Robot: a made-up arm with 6 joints. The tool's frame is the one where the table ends. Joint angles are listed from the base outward.
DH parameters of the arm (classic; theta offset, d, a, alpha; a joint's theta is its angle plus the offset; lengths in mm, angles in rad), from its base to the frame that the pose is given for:
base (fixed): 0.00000 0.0 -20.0 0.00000
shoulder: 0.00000 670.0 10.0 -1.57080
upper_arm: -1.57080 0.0 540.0 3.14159
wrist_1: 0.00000 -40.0 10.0 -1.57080
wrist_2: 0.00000 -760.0 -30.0 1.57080
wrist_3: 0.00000 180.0 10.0 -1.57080
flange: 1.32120 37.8 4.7 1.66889
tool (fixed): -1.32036 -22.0 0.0 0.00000
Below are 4 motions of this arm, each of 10 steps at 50 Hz.
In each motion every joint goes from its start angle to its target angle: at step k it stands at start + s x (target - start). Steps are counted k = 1, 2, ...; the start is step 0. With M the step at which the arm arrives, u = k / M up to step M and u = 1 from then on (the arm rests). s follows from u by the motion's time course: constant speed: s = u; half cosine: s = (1 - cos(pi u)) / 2; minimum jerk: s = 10 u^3 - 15 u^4 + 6 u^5.
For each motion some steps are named. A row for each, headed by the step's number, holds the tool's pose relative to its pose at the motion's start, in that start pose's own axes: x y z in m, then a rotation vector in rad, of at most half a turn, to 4 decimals.
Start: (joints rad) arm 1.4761 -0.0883 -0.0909 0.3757 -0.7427 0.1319
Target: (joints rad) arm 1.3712 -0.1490 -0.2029 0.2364 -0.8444 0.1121
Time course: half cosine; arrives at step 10
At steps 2, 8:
2: 0.0018 -0.0064 -0.0076 0.0206 0.0135 0.0030
8: 0.0147 -0.0561 -0.0758 0.1968 0.1237 0.0321

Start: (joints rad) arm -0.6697 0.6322 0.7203 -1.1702 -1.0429 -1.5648
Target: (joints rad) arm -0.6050 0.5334 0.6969 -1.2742 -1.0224 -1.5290
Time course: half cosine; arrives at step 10
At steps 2, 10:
2: 0.0014 -0.0077 -0.0089 -0.0021 0.0139 -0.0047
10: 0.0091 -0.0832 -0.0911 -0.0176 0.1459 -0.0514

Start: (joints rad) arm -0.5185 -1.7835 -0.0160 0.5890 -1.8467 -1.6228
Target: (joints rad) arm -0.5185 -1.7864 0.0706 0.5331 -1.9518 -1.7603
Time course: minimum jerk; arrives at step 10
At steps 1, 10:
1: -0.0004 0.0001 0.0003 0.0016 0.0001 -0.0003
10: -0.0461 0.0052 0.0403 0.1767 0.0096 -0.0357

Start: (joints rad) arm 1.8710 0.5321 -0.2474 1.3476 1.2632 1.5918
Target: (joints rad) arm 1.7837 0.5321 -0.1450 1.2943 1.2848 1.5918
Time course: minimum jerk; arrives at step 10
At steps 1, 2, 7, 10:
1: -0.0006 0.0000 -0.0008 -0.0003 0.0013 -0.0002
2: -0.0043 0.0000 -0.0052 -0.0020 0.0091 -0.0014
7: -0.0656 -0.0021 -0.0727 -0.0317 0.1298 -0.0197
10: -0.0794 -0.0030 -0.0861 -0.0386 0.1547 -0.0234

